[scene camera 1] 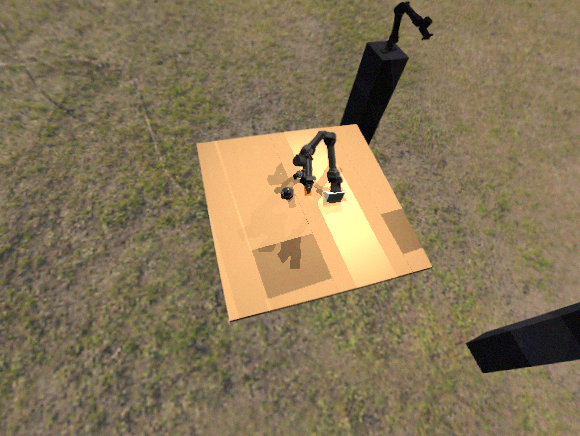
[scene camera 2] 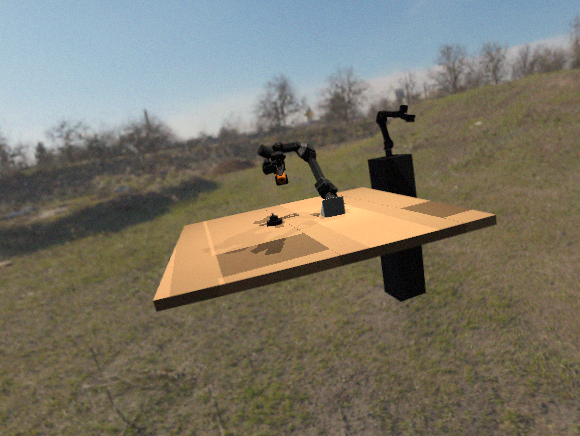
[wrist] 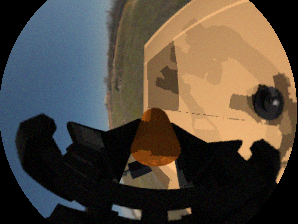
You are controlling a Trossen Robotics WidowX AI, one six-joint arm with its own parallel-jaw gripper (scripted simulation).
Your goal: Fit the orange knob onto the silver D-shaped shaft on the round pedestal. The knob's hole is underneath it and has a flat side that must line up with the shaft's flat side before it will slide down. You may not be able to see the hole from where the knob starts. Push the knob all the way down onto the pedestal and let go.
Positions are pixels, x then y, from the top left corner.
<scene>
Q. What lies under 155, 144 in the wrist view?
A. An orange knob.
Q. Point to a silver shaft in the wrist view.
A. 267, 102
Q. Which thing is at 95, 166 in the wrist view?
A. My gripper.
</scene>
